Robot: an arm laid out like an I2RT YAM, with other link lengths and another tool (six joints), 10 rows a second.
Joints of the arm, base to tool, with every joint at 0 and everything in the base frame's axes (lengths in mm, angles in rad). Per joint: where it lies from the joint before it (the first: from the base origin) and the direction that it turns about. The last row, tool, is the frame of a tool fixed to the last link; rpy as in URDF.
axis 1: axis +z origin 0 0 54.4
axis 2: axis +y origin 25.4 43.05 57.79
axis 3: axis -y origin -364.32 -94.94 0
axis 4: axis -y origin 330.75 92.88 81
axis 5: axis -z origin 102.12 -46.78 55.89
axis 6: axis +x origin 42.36 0 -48.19
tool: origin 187 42 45 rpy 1.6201 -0.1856 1.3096
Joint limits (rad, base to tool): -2.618..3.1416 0..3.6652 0..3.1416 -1.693..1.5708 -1.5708..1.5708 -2.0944..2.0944
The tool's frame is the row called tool.
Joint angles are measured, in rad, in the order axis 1, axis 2, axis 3, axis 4, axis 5, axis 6. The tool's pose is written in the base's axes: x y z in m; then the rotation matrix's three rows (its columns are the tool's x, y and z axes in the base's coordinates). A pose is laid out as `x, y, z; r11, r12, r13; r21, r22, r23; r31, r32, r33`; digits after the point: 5 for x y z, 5 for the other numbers.
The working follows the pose.
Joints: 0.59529, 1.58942, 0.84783, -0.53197, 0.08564, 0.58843
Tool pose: 0.41715, 0.26381, 0.01586; 0.24248, 0.94108, 0.23574; 0.96512, -0.20927, -0.15729; -0.09869, 0.26566, -0.95900
Where each joint sits with the arm in this pose, in the base's axes (m; each line is computed from the numbers above, not from the rounded line before):
axis 1: 0.0000 0.0000 0.0544
axis 2: -0.0031 0.0499 0.1122
axis 3: 0.0557 -0.0249 0.4764
axis 4: 0.2509 0.2194 0.3128
axis 5: 0.3461 0.2274 0.2315
axis 6: 0.3203 0.2055 0.1770
the tool: 0.4171 0.2638 0.0159

